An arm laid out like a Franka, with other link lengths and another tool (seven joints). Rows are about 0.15 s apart.
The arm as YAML. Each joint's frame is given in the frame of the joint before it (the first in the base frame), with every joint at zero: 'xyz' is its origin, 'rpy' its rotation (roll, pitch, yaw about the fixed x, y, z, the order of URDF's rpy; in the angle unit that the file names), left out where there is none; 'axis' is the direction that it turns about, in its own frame. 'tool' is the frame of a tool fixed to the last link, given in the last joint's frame.
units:
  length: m
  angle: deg
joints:
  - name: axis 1
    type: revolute
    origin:
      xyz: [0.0, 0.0, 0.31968]
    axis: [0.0, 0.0, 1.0]
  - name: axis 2
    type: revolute
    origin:
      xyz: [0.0, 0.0, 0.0]
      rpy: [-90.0, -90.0, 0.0]
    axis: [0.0, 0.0, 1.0]
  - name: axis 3
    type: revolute
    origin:
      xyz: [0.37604, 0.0, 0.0]
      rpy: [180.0, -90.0, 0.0]
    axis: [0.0, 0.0, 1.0]
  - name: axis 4
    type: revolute
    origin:
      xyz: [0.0, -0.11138, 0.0]
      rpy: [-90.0, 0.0, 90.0]
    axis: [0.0, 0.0, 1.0]
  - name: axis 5
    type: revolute
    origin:
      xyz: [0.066, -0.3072, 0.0]
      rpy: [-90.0, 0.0, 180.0]
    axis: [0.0, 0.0, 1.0]
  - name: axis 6
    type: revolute
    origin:
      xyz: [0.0, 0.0, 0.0]
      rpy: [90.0, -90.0, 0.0]
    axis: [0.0, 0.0, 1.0]
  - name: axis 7
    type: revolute
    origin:
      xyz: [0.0, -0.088, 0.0]
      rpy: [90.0, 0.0, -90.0]
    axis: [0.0, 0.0, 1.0]
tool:
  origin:
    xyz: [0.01, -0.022, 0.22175]
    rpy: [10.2, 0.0, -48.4]
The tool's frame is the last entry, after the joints.
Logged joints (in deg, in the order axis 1, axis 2, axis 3, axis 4, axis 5, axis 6, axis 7), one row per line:
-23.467 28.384 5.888 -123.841 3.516 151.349 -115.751
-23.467 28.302 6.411 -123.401 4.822 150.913 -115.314
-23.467 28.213 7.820 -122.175 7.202 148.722 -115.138
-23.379 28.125 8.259 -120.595 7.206 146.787 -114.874
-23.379 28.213 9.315 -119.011 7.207 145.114 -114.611
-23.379 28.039 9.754 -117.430 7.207 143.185 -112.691
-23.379 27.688 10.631 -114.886 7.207 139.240 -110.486
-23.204 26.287 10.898 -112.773 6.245 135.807 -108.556
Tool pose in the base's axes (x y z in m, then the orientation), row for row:
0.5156 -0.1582 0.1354 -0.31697 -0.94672 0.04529 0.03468
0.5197 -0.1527 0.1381 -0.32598 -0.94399 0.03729 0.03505
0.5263 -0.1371 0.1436 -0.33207 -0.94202 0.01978 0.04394
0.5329 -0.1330 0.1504 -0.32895 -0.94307 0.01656 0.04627
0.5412 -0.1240 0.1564 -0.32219 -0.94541 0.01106 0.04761
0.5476 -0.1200 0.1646 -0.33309 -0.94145 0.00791 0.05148
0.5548 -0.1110 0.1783 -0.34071 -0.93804 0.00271 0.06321
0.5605 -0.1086 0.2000 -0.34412 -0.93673 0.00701 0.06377
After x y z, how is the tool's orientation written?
As a quaternion, x y z w.
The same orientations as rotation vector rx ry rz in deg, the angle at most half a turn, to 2 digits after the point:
-55.83 -166.75 7.98
-57.40 -166.23 6.57
-58.16 -164.98 3.46
-57.53 -164.93 2.90
-56.30 -165.20 1.93
-58.07 -164.12 1.38
-58.98 -162.37 0.47
-59.55 -162.09 1.21

